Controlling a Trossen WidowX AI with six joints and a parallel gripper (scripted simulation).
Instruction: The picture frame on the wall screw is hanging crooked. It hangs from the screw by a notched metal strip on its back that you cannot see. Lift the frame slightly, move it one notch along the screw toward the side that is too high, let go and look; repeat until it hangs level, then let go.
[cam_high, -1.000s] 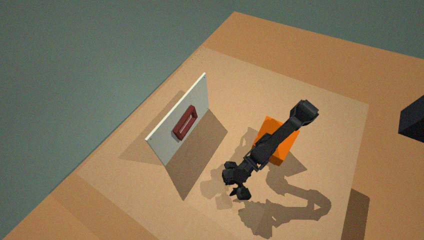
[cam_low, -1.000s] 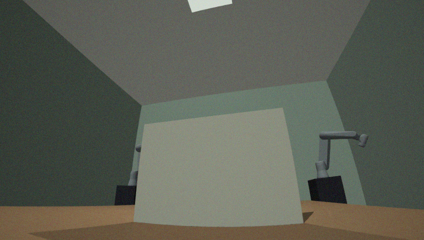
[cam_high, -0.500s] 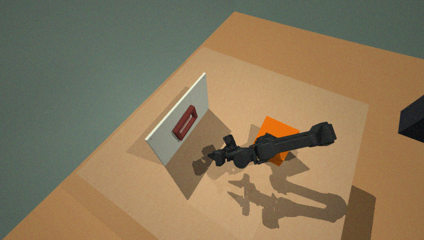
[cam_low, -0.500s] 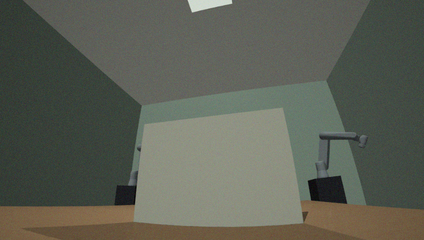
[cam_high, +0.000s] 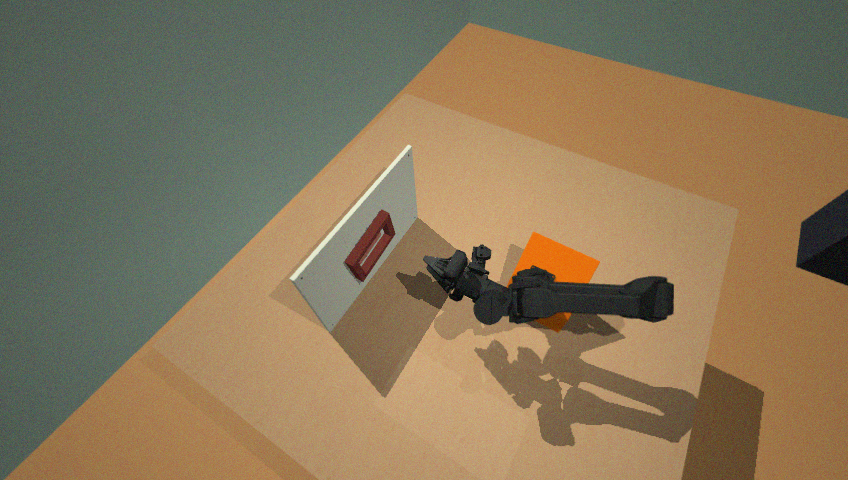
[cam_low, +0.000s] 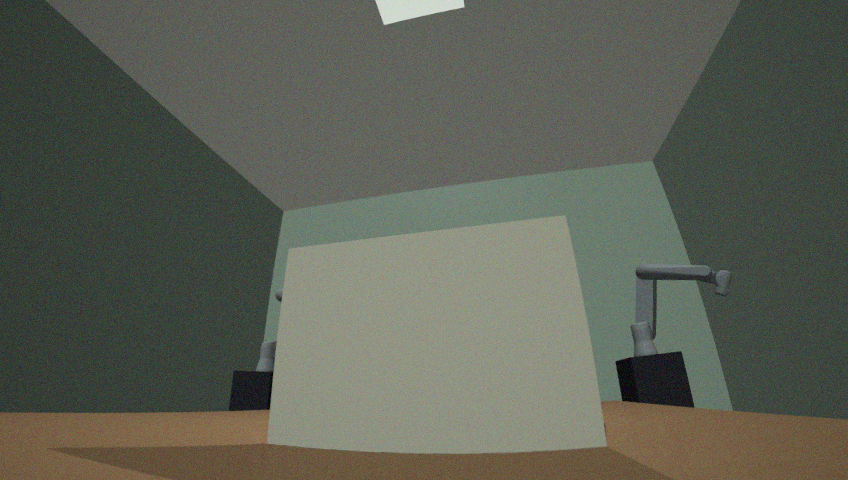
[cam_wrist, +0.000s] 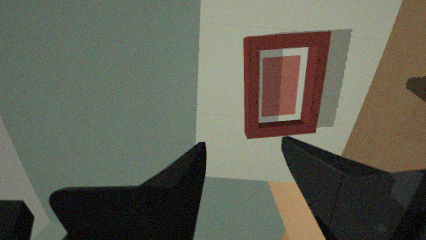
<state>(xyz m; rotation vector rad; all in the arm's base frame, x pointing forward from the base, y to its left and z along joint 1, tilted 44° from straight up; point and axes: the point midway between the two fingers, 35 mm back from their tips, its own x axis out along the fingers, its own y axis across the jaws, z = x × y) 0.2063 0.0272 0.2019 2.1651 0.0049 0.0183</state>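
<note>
Now: the red picture frame 19 cm ahead of my gripper tip, 1 cm to the right of it and 9 cm below it. The rest, counted from my gripper tip: white wall panel (20 cm ahead, 3 cm to the right, 10 cm below).
</note>
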